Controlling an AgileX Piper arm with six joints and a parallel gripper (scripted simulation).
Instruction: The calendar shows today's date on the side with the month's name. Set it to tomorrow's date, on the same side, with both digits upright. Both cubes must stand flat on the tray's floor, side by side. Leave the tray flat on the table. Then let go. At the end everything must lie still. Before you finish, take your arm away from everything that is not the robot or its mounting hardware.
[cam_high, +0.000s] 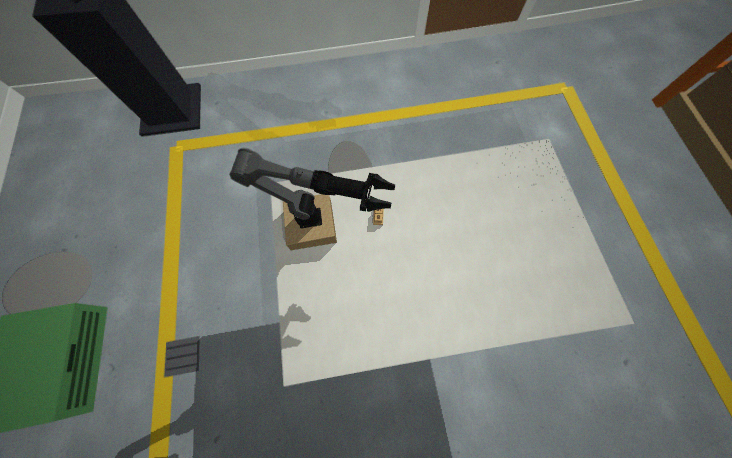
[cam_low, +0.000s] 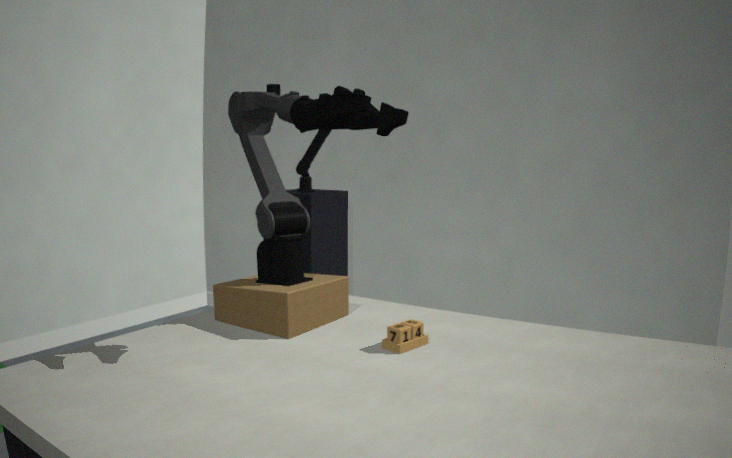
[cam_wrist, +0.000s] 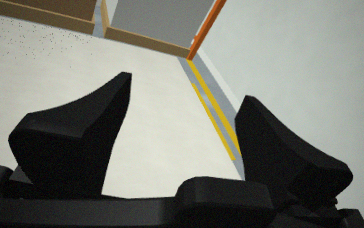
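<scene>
My gripper is now 20 mm past the wooden number cube, 90 mm to the right of it and 390 mm above it. The rest, counted from my hand: wooden tray 20 mm behind, 100 mm to the left, 410 mm below.
</scene>
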